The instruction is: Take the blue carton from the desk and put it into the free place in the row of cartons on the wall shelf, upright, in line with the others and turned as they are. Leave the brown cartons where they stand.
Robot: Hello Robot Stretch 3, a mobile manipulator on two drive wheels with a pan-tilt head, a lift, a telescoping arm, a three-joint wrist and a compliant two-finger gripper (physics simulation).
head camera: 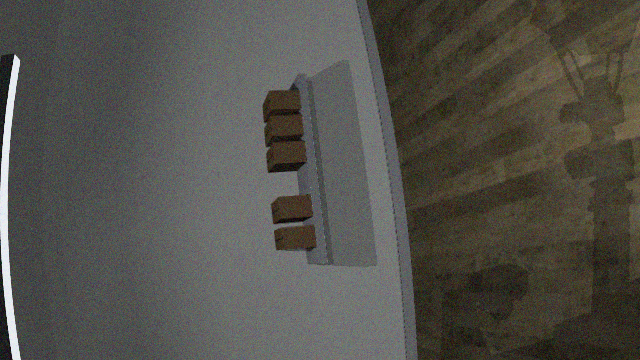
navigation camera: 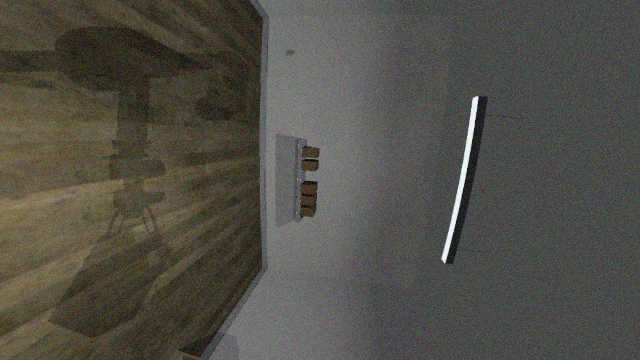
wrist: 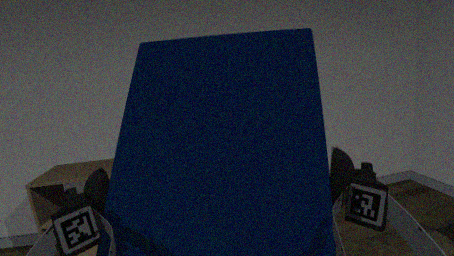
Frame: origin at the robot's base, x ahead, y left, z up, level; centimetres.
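Seen in the pictures: gripper, fingertip midpoint: (wrist: 219, 180).
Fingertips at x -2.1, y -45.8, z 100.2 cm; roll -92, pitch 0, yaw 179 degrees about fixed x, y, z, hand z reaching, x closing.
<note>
A point is followed by its place in that frame.
The blue carton (wrist: 220, 130) {x -2.5, y -42.8, z 104.4 cm} fills the middle of the wrist view, its broad face toward the camera. My gripper (wrist: 219, 180) {x -2.1, y -45.8, z 100.2 cm} is shut on it, with one finger pad against each side. The wall shelf (head camera: 310, 181) {x 235.0, y -7.6, z 68.5 cm} (navigation camera: 299, 177) {x 235.4, y -9.9, z 67.1 cm} shows sideways in the head and navigation views. On it stand brown cartons in a row: a group of three, with the middle one (head camera: 285, 128) {x 239.8, y -38.0, z 79.3 cm} (navigation camera: 308, 199) {x 239.8, y -37.8, z 79.9 cm} close to its neighbours, then a free gap, then two more, one (head camera: 292, 209) {x 233.7, y 6.6, z 80.0 cm} (navigation camera: 310, 164) {x 233.5, y 7.5, z 80.6 cm} beside the gap and one (head camera: 295, 238) {x 231.5, y 22.2, z 80.2 cm} (navigation camera: 310, 152) {x 231.5, y 22.3, z 79.9 cm} at the end. The desk does not show.
A wooden shelf unit (wrist: 80, 170) {x 87.4, y -174.6, z 61.0 cm} stands behind the left finger in the wrist view. A long lamp (head camera: 4, 200) {x 140.9, y -5.1, z 207.8 cm} (navigation camera: 465, 175) {x 136.5, y 7.3, z 208.0 cm} hangs high up. A small wall plate (navigation camera: 289, 52) {x 238.6, y 154.6, z 39.9 cm} is on the wall. Dark shadows of the robot lie on the wooden floor (head camera: 450, 200) {x 200.7, y 9.1, z 0.0 cm} (navigation camera: 210, 150) {x 155.3, y 13.6, z 0.0 cm}.
</note>
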